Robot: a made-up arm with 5 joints. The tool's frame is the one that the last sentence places.
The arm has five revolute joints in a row. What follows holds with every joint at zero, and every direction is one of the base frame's.
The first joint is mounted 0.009 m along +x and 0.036 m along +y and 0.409 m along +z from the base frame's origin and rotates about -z.
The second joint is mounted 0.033 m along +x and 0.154 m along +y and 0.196 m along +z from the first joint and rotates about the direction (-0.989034, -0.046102, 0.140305).
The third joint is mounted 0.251 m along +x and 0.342 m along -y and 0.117 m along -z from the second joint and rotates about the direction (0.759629, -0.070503, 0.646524).
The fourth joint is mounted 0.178 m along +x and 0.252 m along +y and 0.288 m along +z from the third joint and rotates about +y.
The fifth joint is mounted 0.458 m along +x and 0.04 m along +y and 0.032 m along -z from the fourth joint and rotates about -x.
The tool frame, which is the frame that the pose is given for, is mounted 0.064 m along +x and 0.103 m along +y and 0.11 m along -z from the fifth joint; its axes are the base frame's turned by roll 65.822, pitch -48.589 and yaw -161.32 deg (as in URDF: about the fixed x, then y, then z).
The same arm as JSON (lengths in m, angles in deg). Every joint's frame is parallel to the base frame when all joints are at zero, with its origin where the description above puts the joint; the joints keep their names.
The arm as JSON. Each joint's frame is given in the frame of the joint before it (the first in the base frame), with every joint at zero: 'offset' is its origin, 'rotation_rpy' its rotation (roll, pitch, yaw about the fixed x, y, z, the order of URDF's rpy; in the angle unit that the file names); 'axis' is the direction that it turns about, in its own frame. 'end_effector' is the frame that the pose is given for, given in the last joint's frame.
{"length_unit": "m", "angle_unit": "deg", "chain": [{"id": "joint 1", "offset": [0.009, 0.036, 0.409], "rotation_rpy": [0.0, 0.0, 0.0], "axis": "-z"}, {"id": "joint 2", "offset": [0.033, 0.154, 0.196], "rotation_rpy": [0.0, 0.0, 0.0], "axis": [-0.989034, -0.046102, 0.140305]}, {"id": "joint 3", "offset": [0.251, -0.342, -0.117], "rotation_rpy": [0.0, 0.0, 0.0], "axis": [0.759629, -0.070503, 0.646524]}, {"id": "joint 4", "offset": [0.178, 0.252, 0.288], "rotation_rpy": [0.0, 0.0, 0.0], "axis": "+y"}, {"id": "joint 5", "offset": [0.458, 0.04, -0.032], "rotation_rpy": [0.0, 0.0, 0.0], "axis": "-x"}], "end_effector": {"offset": [0.064, 0.103, -0.11], "rotation_rpy": [65.82, -48.59, -161.32]}}
